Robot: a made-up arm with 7 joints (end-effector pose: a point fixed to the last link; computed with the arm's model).
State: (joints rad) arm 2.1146 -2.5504 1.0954 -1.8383 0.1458 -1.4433 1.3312
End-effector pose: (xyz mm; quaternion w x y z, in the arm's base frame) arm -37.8 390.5 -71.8 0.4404 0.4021 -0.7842 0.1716
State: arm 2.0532 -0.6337 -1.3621 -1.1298 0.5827 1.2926 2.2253
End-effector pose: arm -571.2 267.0 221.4 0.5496 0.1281 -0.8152 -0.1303
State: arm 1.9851 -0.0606 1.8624 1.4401 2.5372 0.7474 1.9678
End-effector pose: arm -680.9 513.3 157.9 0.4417 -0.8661 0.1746 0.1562
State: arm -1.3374 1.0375 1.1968 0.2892 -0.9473 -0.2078 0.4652
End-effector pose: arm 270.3 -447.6 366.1 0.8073 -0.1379 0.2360 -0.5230
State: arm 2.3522 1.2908 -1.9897 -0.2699 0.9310 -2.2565 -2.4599
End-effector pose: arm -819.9 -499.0 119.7 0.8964 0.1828 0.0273 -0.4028
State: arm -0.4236 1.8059 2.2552 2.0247 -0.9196 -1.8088 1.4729
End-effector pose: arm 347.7 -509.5 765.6 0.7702 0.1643 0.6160 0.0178
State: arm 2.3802 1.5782 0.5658 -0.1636 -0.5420 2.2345 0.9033
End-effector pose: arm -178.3 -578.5 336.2 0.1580 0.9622 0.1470 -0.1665
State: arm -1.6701 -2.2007 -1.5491 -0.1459 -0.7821 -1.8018 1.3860
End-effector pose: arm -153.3 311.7 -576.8 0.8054 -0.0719 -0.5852 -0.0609
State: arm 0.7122 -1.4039 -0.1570 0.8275 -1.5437 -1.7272 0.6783
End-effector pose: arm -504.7 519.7 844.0 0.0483 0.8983 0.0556 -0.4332
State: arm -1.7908 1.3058 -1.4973 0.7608 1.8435 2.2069 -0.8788
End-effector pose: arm -116.5 -729.5 -82.3 0.4017 -0.4021 0.8189 0.0796
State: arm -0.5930 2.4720 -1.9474 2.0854 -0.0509 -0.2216 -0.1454
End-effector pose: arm 660.0 -95.7 -140.6 0.3359 -0.3215 0.6871 0.5583
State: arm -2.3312 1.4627 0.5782 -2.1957 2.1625 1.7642 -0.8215
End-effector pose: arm -310.8 -66.8 -140.0 0.1539 0.5707 -0.1383 0.7946
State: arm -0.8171 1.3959 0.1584 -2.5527 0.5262 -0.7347 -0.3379
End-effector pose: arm -43.0 -302.3 -278.6 0.4052 -0.6312 -0.4530 -0.4819
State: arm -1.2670 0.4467 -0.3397 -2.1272 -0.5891 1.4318 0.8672
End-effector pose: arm 321.6 -238.6 -9.2 0.4483 -0.3119 0.7666 -0.3377
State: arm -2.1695 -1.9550 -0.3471 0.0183 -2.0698 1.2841 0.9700
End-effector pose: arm -175.0 568.9 -175.2 0.5798 0.6591 0.4773 -0.0392
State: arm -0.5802 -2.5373 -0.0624 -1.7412 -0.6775 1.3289 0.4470
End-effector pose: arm 262.3 146.7 110.4 0.2014 -0.8546 -0.4386 -0.1917
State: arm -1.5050 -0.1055 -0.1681 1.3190 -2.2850 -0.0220 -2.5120
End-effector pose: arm 728.7 -423.2 120.6 0.2315 -0.4503 -0.2333 -0.8302
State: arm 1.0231 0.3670 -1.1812 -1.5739 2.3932 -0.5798 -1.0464
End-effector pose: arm 61.4 -43.5 1101.2 0.1352 -0.3118 0.9175 0.2067
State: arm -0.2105 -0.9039 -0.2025 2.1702 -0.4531 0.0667 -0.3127
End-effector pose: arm 292.4 -248.7 735.2 0.3781 -0.0084 -0.8764 0.2982
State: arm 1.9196 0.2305 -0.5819 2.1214 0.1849 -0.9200 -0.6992
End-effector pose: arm -276.5 -742.7 312.4 0.5239 0.1175 0.8196 0.1998
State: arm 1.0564 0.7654 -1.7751 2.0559 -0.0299 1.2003 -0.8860
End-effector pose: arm 168.1 -242.0 541.9 0.3839 0.6948 -0.4018 0.4565
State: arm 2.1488 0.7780 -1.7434 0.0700 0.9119 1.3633 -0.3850
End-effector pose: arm -621.2 -793.1 217.0 0.3786 -0.2376 -0.8853 -0.1280
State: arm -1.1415 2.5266 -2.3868 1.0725 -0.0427 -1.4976 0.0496
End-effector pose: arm 260.8 -499.4 -544.2 0.2318 -0.3001 -0.9246 -0.0375
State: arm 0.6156 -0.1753 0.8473 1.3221 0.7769 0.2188 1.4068
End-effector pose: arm -435.0 204.6 252.1 0.5311 0.4409 -0.7229 -0.0298
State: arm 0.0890 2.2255 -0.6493 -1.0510 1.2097 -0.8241 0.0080
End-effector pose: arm 678.8 -363.4 -232.0 0.0739 0.2765 0.1421 0.9475
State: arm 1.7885 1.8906 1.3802 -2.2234 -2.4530 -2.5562 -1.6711
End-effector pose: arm 212.0 -36.8 169.5 0.0942 0.0467 -0.9929 -0.0561
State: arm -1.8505 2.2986 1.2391 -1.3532 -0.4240 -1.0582 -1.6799
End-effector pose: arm -253.7 -63.9 432.5 0.4360 0.5575 0.5775 -0.4068
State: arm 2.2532 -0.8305 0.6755 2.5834 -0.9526 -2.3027 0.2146
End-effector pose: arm 61.5 11.9 -395.5 0.3092 0.3074 -0.3230 0.8400
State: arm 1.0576 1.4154 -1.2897 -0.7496 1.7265 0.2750 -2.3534
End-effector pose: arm -185.2 -665.4 948.5 0.2206 0.9216 0.2854 -0.1434
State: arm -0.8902 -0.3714 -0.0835 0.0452 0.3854 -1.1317 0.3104
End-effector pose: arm 705.3 -406.0 639.5 0.5919 0.2614 0.6438 0.4086
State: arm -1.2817 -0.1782 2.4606 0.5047 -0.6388 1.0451 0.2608
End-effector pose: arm 587.4 183.3 63.6 0.2373 -0.7159 -0.5483 -0.3614
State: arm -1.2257 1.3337 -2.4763 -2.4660 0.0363 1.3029 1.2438
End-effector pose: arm 377.9 -203.8 -8.4 0.9434 0.0926 0.2904 0.1310
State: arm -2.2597 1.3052 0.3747 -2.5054 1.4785 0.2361 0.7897
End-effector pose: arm -426.4 -122.2 -97.6 0.8743 -0.1867 -0.1366 -0.4266
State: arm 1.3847 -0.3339 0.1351 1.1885 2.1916 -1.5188 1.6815
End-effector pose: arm -881.0 -327.7 -125.4 0.6491 0.5222 0.3020 0.4634
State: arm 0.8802 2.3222 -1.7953 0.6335 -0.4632 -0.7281 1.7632
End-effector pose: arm 555.8 -175.6 523.4 0.5998 0.1800 0.4423 -0.6421
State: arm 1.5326 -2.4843 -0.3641 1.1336 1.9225 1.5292 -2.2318
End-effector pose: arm 71.2 496.3 -36.3 0.4419 -0.1362 -0.6458 0.6075
